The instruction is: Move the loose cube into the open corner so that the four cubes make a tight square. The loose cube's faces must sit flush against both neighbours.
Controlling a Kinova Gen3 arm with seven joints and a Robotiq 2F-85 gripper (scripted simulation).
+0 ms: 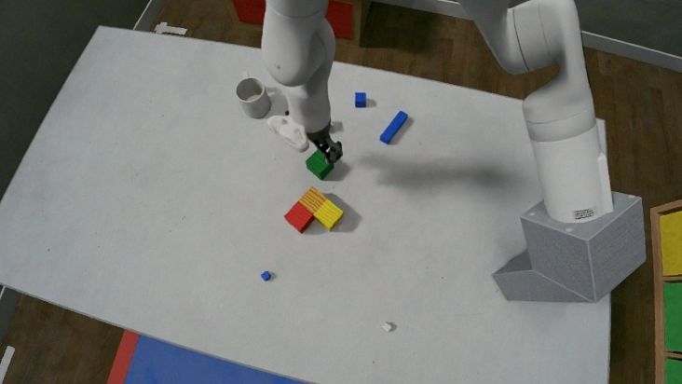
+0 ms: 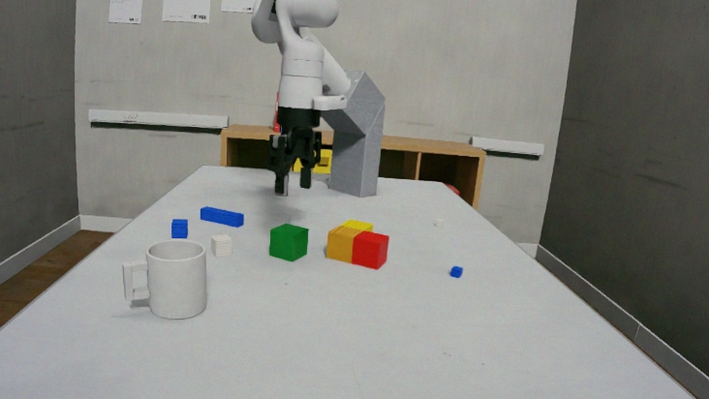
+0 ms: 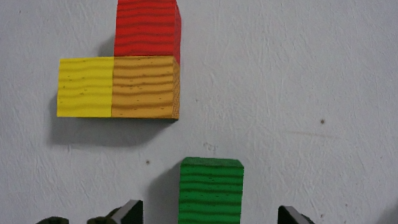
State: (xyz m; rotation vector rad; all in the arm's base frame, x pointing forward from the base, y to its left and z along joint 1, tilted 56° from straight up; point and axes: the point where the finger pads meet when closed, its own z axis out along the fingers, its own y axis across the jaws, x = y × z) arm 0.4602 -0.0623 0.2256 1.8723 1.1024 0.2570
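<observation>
Now: the green cube 100 mm below my hand. From my hand the other things lie so: small white cube (20 mm behind, 120 mm to the right, 120 mm below); then yellow cube (20 mm behind, 130 mm to the left, 100 mm below); then orange cube (20 mm ahead, 100 mm to the left, 100 mm below).
</observation>
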